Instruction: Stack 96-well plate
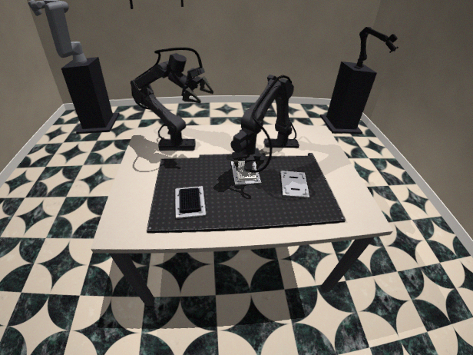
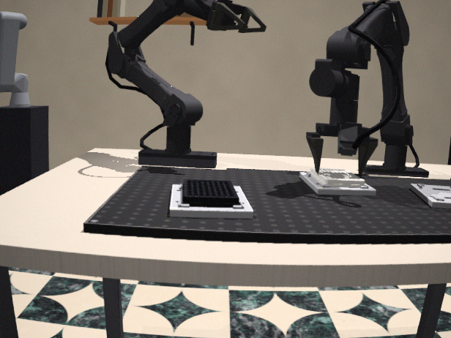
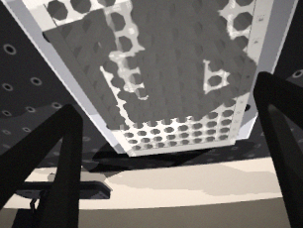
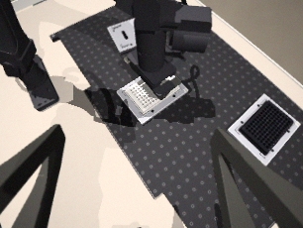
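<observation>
Right now my left hand is 20 mm above the white 96-well plate. From my left hand the other things lie so: black 96-well plate: 260 mm to the right, 170 mm ahead, 20 mm below.
My right hand is 320 mm above the white 96-well plate, 180 mm to the right of it and 140 mm short of it. The rest, counted from my right hand: black 96-well plate: 320 mm below, 320 mm ahead, 80 mm to the right.
</observation>
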